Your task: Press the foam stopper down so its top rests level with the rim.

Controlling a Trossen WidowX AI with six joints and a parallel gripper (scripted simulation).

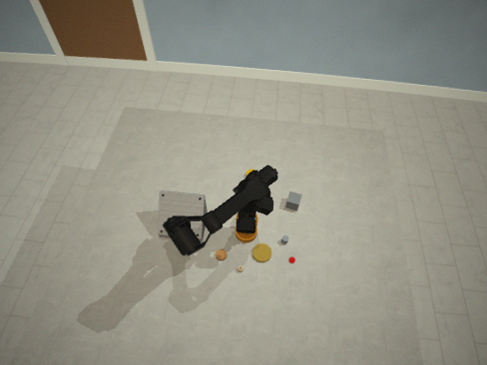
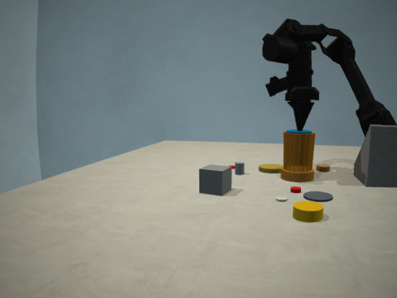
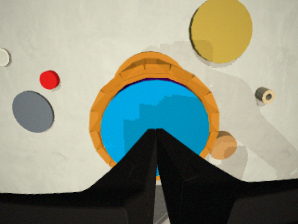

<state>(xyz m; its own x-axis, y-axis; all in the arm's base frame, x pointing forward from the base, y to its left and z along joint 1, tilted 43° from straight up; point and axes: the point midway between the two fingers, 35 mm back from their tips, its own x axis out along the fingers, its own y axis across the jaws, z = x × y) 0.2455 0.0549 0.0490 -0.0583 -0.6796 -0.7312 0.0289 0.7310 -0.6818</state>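
The blue foam stopper lies 50 mm below my hand. Also, from my hand: red disc (20 mm ahead, 120 mm to the left, 150 mm below); brown disc (90 mm behind, 100 mm to the right, 140 mm below); mustard disc (60 mm ahead, 80 mm to the right, 140 mm below).
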